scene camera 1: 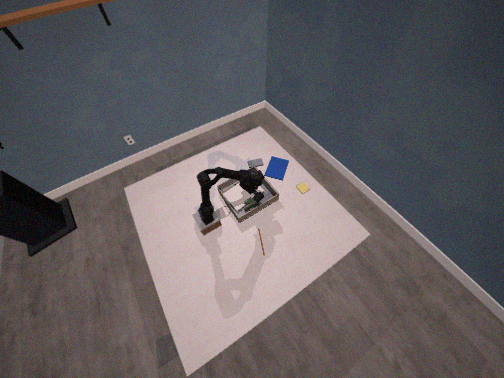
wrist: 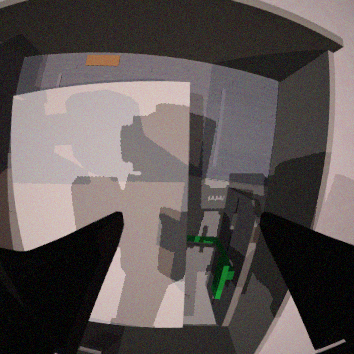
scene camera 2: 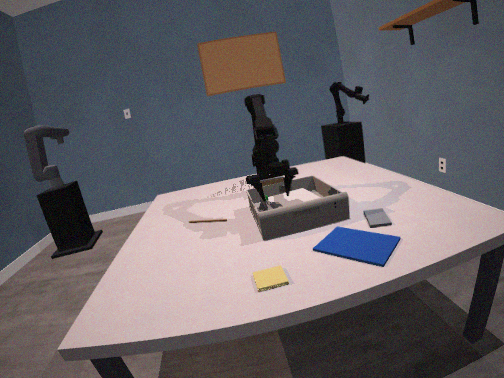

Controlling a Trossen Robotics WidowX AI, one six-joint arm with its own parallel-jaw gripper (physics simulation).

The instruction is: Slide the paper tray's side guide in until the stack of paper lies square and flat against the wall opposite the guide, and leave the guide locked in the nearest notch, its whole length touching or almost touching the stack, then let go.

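Frame: origin at the arm's base, x ahead, y left, z up, level; centimetres.
Seen in the pictures: gripper, fingertip midpoint: (scene camera 1: 253,195) (wrist: 192,219) (scene camera 2: 276,198); arm's base, link origin: (scene camera 1: 207,218).
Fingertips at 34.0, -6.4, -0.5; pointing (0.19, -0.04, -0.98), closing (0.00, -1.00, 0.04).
Offsets run from my fingertips to a thing's middle, as dx, dy, dz. "*": to the spot under its first point.
The grey paper tray @(-0.5, +6.4, -3.0) (scene camera 1: 260,209) (scene camera 2: 305,216) (wrist: 306,100) stands on the table. The white paper stack @(-2.4, +8.8, -4.8) (scene camera 1: 231,192) (scene camera 2: 303,195) (wrist: 40,215) lies in it, close to the left wall in the wrist view; whether it touches that wall cannot be told. The dark side guide with green parts (scene camera 1: 250,202) (scene camera 2: 266,198) (wrist: 224,280) stands right of the stack in the wrist view, with a strip of tray floor between its upright plate and the stack. My gripper (scene camera 1: 254,197) (scene camera 2: 276,198) (wrist: 192,219) is open and empty, fingers pointing down over the tray, one on each side of the guide and the stack's right edge.
A blue folder or book @(+34.2, +10.6, -7.4) (scene camera 1: 277,168) (scene camera 2: 357,245), a grey block @(+24.6, +26.0, -7.3) (scene camera 1: 255,163) (scene camera 2: 377,217) and a yellow pad @(+35.0, -16.2, -7.2) (scene camera 1: 303,187) (scene camera 2: 271,277) lie beyond the tray from the arm. A thin brown stick @(-16.2, -25.6, -7.4) (scene camera 1: 261,242) (scene camera 2: 208,220) lies beside it. An orange patch @(* +13.7, +8.2, -5.8) (wrist: 103,60) is at the tray's far end.
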